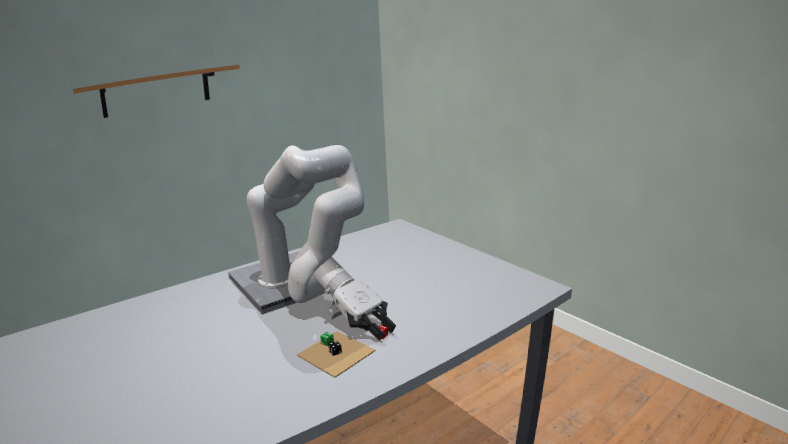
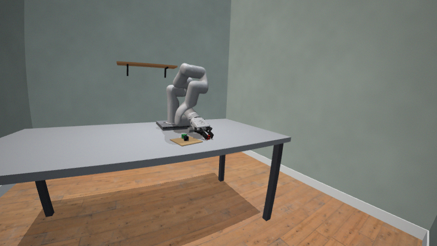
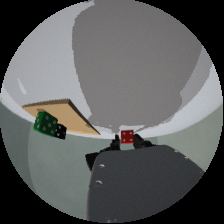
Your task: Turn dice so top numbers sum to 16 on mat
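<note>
My hand is 10 mm above the red die. Also, from my hand: black die: 140 mm to the right, 10 mm below, 10 mm behind; tan mat: 140 mm to the right, 20 mm below, 10 mm behind; green die: 130 mm to the right, 60 mm behind, 10 mm below.
</note>
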